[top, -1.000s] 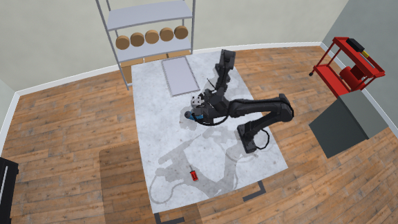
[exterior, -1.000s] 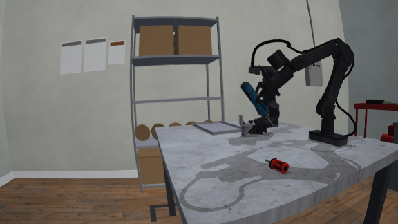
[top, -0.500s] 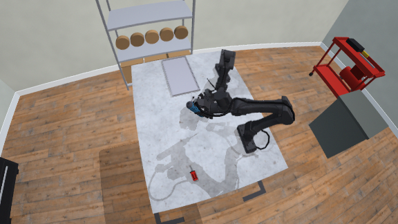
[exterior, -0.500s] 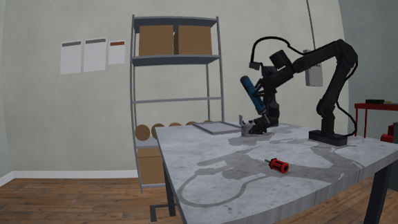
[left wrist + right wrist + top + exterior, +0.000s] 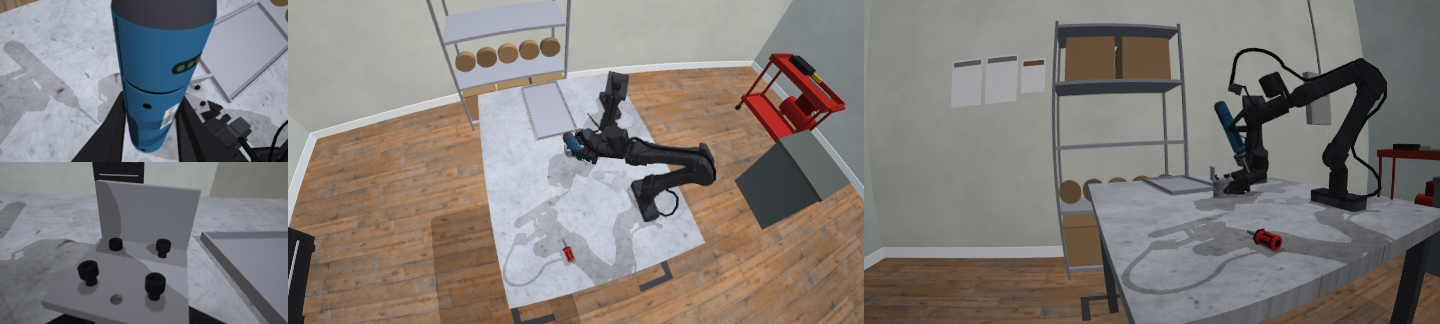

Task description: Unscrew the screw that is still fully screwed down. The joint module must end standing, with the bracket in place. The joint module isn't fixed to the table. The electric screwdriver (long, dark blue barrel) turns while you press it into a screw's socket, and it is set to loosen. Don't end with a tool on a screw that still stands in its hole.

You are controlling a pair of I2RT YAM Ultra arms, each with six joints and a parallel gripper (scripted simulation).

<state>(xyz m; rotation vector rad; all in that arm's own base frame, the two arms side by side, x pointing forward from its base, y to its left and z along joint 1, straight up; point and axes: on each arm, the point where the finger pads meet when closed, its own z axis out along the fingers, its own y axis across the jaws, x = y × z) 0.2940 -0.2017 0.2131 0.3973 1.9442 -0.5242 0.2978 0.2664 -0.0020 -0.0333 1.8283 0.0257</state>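
My right gripper is now right at the joint module. Also, from my right hand: screw (20 mm ahead, 10 mm to the left, 40 mm above); then grey bracket (50 mm above); then bit (30 mm behind, 140 mm to the left, 90 mm above).
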